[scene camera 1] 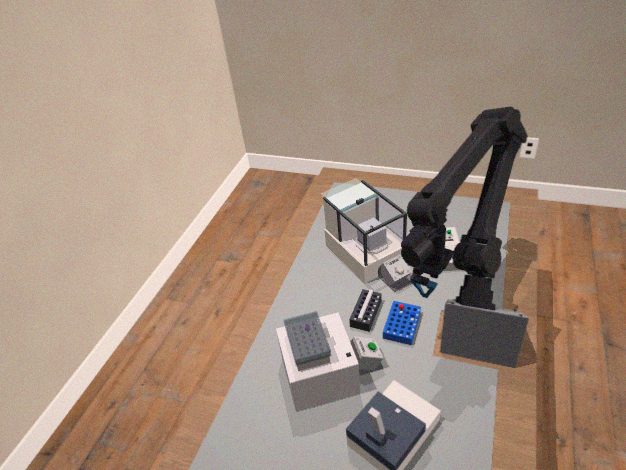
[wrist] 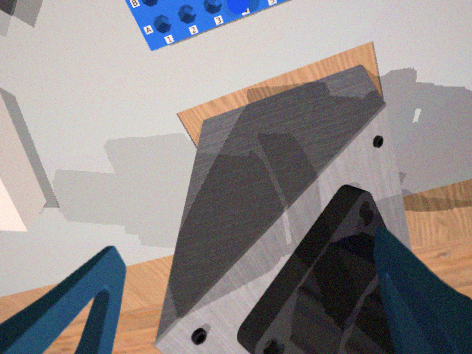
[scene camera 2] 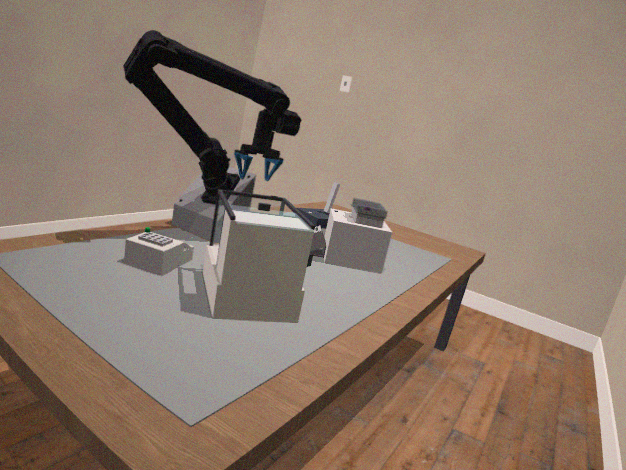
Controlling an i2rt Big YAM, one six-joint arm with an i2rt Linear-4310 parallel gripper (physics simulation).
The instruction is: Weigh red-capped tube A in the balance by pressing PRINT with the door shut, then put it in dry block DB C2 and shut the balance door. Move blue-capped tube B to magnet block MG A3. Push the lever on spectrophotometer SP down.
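My gripper (scene camera 1: 425, 290) (scene camera 2: 255, 178) (wrist: 240, 248) is open and empty, high above the mat between balance and arm base. Red-capped tube A (scene camera 1: 401, 307) stands in the blue rack (scene camera 1: 386, 335) (wrist: 153, 42). Blue-capped tube B (scene camera 1: 413, 314) (wrist: 238, 4) stands in the same rack at A4. The balance (scene camera 1: 346, 256) (scene camera 2: 262, 273) has its clear top door (scene camera 1: 351, 194) over the rear, and the front of its top looks open. A black block (scene camera 1: 360, 324) with a white strip, apparently MG, lies beside the rack. A grey block (scene camera 1: 307, 339) (scene camera 2: 369, 212), apparently DB, holds a purple-capped tube. SP (scene camera 1: 386, 430) has its lever (scene camera 1: 376, 419) (scene camera 2: 332, 197) raised.
A keypad box (scene camera 2: 151, 255) with a green button (scene camera 1: 449, 231) (scene camera 2: 147, 229) stands beside the balance. A grey knob box (scene camera 1: 396, 272) stands before the balance. A small box (scene camera 1: 368, 354) with a green button stands near DB's white housing (scene camera 1: 323, 387) (scene camera 2: 356, 247). The arm base (scene camera 1: 482, 333) (wrist: 230, 200) is beside the rack.
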